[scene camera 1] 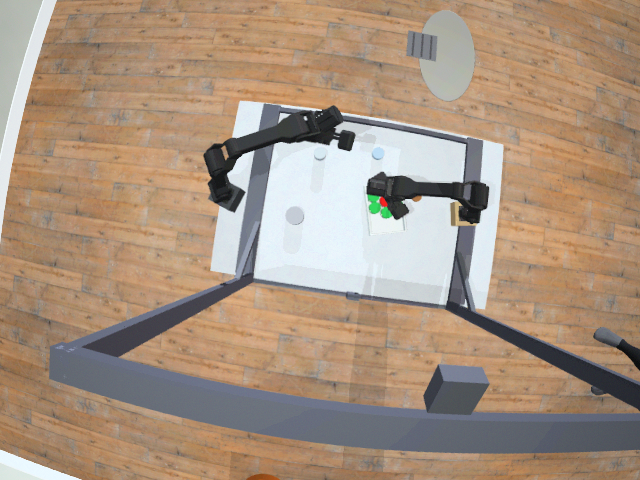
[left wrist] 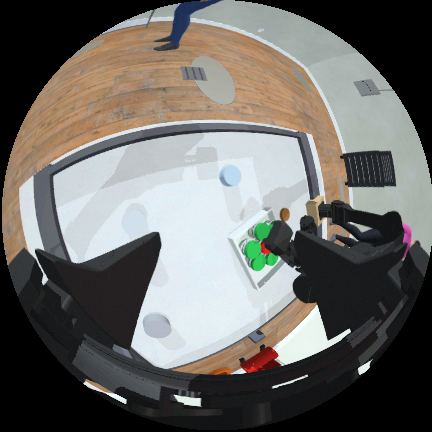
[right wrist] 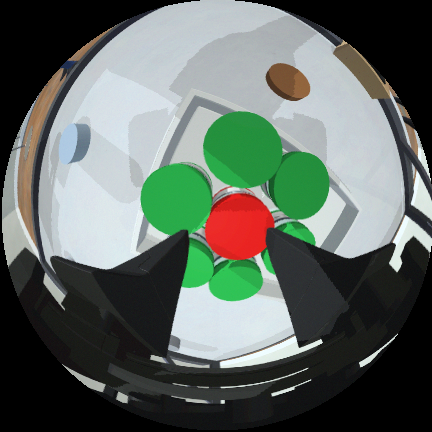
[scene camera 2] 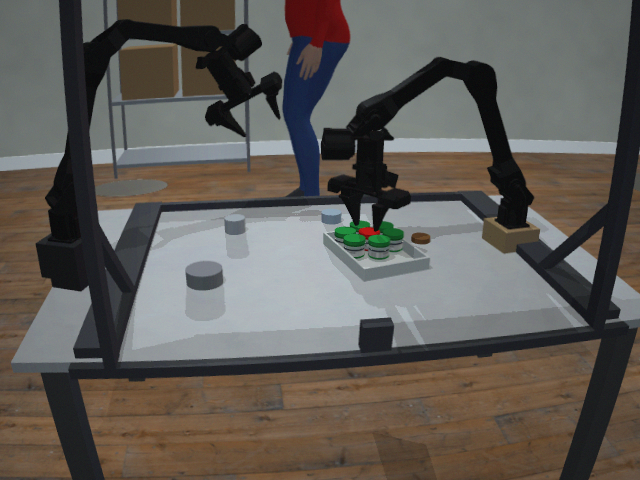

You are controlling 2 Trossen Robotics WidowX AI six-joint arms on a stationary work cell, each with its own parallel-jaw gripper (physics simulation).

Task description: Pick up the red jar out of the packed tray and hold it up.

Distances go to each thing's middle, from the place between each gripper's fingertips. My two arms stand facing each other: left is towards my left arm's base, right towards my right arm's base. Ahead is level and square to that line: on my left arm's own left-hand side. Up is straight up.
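The white tray [right wrist: 189,148] is 7 cm below my right hand, 4 cm behind it and 1 cm to the right of it. Counted from my right hand as well, the light blue disc [right wrist: 74,141] is 20 cm ahead, 3 cm to the left and 4 cm below, whereas the brown disc [right wrist: 285,80] is 3 cm ahead, 14 cm to the right and 5 cm below. As for the red jar [right wrist: 236,226], my right hand is 1 cm past it and 3 cm above it. Going by its middle, the red jar is nearer to my right hand than to my left hand.
From my left hand, the white tray is 220 mm to the right, 190 mm behind and 270 mm below, and the red jar is 210 mm to the right, 170 mm behind and 230 mm below. The large grey cylinder [scene camera 2: 204,275] is 150 mm to the left of my left hand, 250 mm behind it and 240 mm below it. That leaves the light blue disc, which is 170 mm to the right of my left hand, 40 mm ahead of it and 240 mm below it.
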